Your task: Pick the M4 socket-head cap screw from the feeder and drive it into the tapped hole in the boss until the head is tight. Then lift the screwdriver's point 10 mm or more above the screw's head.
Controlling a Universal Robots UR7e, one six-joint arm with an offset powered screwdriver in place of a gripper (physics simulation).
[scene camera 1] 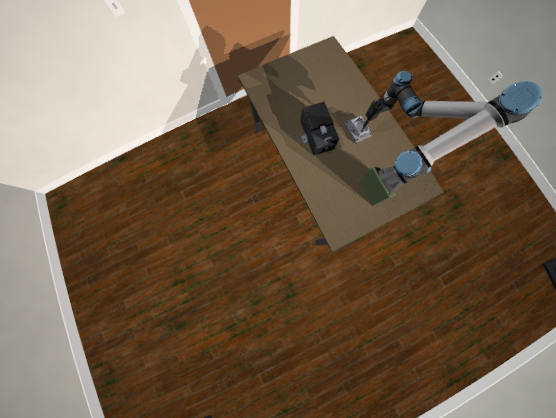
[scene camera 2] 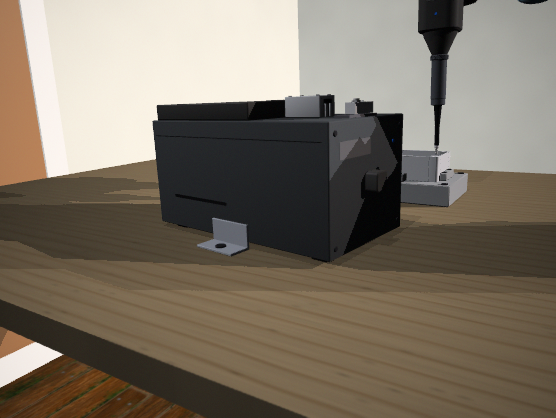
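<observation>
My screwdriver [scene camera 1: 363, 130] [scene camera 2: 437, 144] points straight down over the light grey open-topped housing [scene camera 2: 420, 169]. A small silvery screw [scene camera 2: 436, 149] is on the tip of its bit, upright, with its lower end at about the height of the housing's rim. The housing sits on a grey fixture base [scene camera 2: 425, 194]. The boss and its tapped hole are hidden behind the housing's wall in scene camera 2 and too small to tell in scene camera 1, so contact between screw and hole cannot be told. The black screw feeder [scene camera 1: 316, 117] [scene camera 2: 240, 180] stands beside the fixture.
The wooden table [scene camera 1: 350, 220] [scene camera 2: 300, 325] carries the feeder, fixture and a green block [scene camera 1: 375, 187] at the arm's base [scene camera 1: 392, 177]. A small metal bracket [scene camera 2: 230, 234] is at the feeder's foot. The arm's elbow [scene camera 1: 520, 97] reaches out past the table's edge.
</observation>
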